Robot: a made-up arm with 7 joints.
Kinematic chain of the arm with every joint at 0, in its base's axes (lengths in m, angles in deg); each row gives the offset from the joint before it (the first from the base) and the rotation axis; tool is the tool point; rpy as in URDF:
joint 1: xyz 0 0 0.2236 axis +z
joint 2: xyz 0 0 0 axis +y
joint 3: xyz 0 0 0.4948 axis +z
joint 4: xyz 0.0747 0 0 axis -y
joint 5: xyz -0.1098 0 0.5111 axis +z
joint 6: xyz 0 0 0 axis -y
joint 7: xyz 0.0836 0 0 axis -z
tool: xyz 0 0 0 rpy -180 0 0
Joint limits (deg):
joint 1: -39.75..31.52
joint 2: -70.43..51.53
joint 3: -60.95..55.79
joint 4: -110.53..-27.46
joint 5: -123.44..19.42
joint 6: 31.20..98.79
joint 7: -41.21..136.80
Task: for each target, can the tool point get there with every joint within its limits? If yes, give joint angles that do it. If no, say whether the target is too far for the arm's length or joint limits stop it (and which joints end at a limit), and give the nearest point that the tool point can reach.
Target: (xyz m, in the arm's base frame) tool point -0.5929 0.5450 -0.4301
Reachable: no: joint limits stop it (at a limit: joint 1, joint 2, joint 3, joint 4) | nearest point 0.1360 0.6845 0.1708 | short by 0.955 m
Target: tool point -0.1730 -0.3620 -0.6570
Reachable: no: joint limits stop it (at a limit: joint 1, joint 2, joint 4) | nearest point 0.2837 -0.6038 0.0065 | short by 0.841 m
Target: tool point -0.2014 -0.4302 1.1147
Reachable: yes | joints -4.58 -31.40 -48.80 -65.37 -105.25 51.14 101.04
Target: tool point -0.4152 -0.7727 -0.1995
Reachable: no: joint limits stop it (at a limit: joint 1, joint 2, joint 3, joint 4) | nearest point -0.0014 -0.7280 0.2009 | short by 0.578 m
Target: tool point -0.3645 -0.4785 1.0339
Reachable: yes | joints 9.90 -52.54 -42.83 -64.42 -87.51 57.43 102.80
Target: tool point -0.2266 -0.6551 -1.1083
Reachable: no: too far | nearest point 0.2851 -0.6348 0.0007 | short by 1.222 m
